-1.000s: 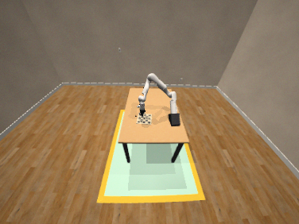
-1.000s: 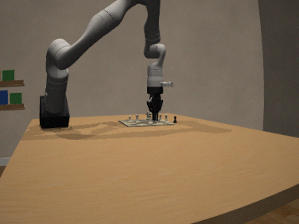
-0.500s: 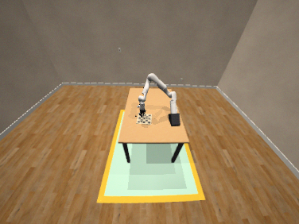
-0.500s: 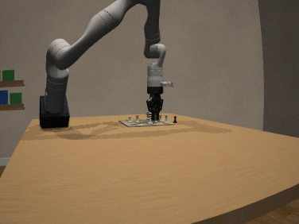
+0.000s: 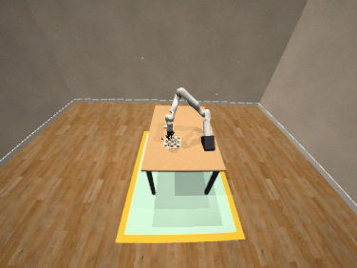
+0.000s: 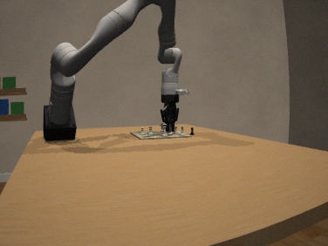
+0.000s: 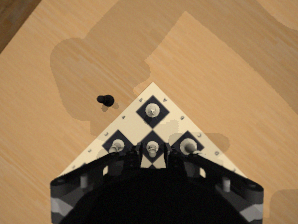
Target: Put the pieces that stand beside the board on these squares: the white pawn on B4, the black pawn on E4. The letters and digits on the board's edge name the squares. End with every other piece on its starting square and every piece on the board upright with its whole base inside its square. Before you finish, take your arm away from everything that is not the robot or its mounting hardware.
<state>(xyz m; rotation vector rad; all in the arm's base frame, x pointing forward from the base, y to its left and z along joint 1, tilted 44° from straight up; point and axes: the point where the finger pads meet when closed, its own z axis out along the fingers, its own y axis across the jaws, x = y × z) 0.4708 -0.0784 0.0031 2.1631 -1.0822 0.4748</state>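
Now: the black pawn 10 cm ahead of my hand, 2 cm to the right of it and 2 cm below it. The rest, counted from my hand: chessboard: 4 cm to the left, 3 cm below, 3 cm behind.
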